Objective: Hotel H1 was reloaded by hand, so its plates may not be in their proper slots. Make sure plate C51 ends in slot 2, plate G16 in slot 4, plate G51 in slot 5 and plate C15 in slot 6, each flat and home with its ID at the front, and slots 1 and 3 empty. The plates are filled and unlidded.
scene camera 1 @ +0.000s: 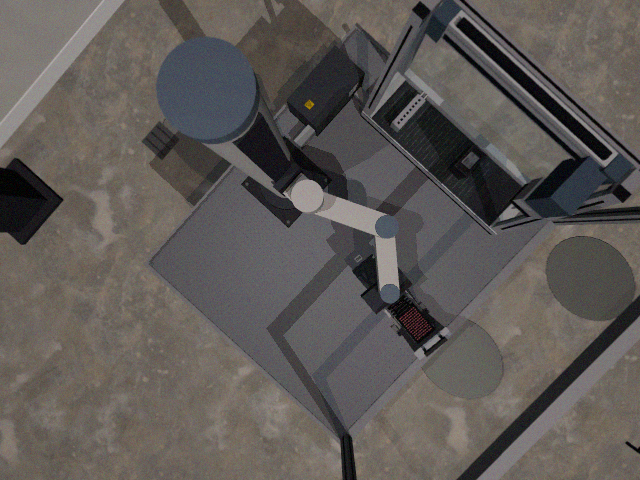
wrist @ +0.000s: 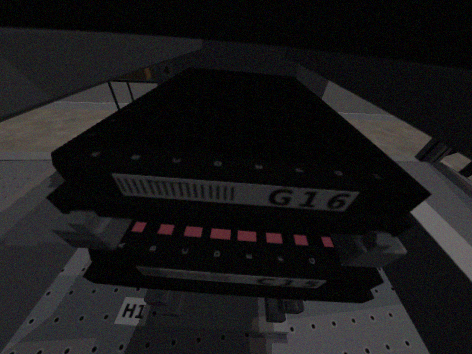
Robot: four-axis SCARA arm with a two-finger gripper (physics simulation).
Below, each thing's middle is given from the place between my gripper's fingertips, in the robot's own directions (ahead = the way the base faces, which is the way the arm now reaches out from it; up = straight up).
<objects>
My gripper is now 1 cm past the plate G16 [wrist: 213, 147] and 2 cm below it. The rest, counted from my hand: plate C51 [wrist: 429, 39] (1 cm behind, 5 cm above); plate G51 [scene camera 1: 414, 322] (1 cm behind, 9 cm above); H1 label [wrist: 134, 311] (6 cm behind, 11 cm to the left, 19 cm below).
</objects>
